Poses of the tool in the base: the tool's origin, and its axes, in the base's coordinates. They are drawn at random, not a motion.
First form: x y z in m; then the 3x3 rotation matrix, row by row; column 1 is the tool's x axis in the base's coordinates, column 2 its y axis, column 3 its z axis. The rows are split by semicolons.
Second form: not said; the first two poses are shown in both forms.
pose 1, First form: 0.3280 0.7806 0.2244; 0.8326 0.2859 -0.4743; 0.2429 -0.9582 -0.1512; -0.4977 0.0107 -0.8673
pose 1, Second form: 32.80 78.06 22.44; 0.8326 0.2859 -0.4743; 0.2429 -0.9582 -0.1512; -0.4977 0.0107 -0.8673
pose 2, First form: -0.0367 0.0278 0.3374; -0.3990 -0.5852 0.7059; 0.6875 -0.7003 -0.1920; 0.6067 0.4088 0.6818
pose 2, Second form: -3.67 2.78 33.74; -0.3990 -0.5852 0.7059; 0.6875 -0.7003 -0.1920; 0.6067 0.4088 0.6818
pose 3, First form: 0.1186 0.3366 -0.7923; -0.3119 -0.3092 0.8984; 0.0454 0.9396 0.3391; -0.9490 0.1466 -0.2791
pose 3, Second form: 11.86 33.66 -79.23; -0.3119 -0.3092 0.8984; 0.0454 0.9396 0.3391; -0.9490 0.1466 -0.2791
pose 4, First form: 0.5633 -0.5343 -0.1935; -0.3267 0.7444 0.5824; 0.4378 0.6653 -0.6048; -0.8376 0.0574 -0.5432
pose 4, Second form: 56.33 -53.43 -19.35; -0.3267 0.7444 0.5824; 0.4378 0.6653 -0.6048; -0.8376 0.0574 -0.5432
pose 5, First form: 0.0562 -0.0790 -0.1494; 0.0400 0.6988 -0.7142; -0.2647 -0.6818 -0.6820; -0.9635 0.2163 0.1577
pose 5, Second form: 5.62 -7.90 -14.94; 0.0400 0.6988 -0.7142; -0.2647 -0.6818 -0.6820; -0.9635 0.2163 0.1577
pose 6, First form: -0.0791 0.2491 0.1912; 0.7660 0.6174 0.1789; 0.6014 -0.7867 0.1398; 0.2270 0.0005 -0.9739
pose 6, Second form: -7.91 24.91 19.12; 0.7660 0.6174 0.1789; 0.6014 -0.7867 0.1398; 0.2270 0.0005 -0.9739
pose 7, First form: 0.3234 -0.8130 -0.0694; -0.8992 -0.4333 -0.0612; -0.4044 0.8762 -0.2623; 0.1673 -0.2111 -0.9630
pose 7, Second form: 32.34 -81.30 -6.94; -0.8992 -0.4333 -0.0612; -0.4044 0.8762 -0.2623; 0.1673 -0.2111 -0.9630
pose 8, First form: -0.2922 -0.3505 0.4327; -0.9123 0.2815 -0.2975; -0.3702 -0.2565 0.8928; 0.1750 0.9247 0.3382
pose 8, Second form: -29.22 -35.05 43.27; -0.9123 0.2815 -0.2975; -0.3702 -0.2565 0.8928; 0.1750 0.9247 0.3382
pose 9, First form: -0.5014 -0.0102 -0.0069; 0.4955 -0.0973 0.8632; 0.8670 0.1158 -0.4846; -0.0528 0.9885 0.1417
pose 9, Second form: -50.14 -1.02 -0.69; 0.4955 -0.0973 0.8632; 0.8670 0.1158 -0.4846; -0.0528 0.9885 0.1417
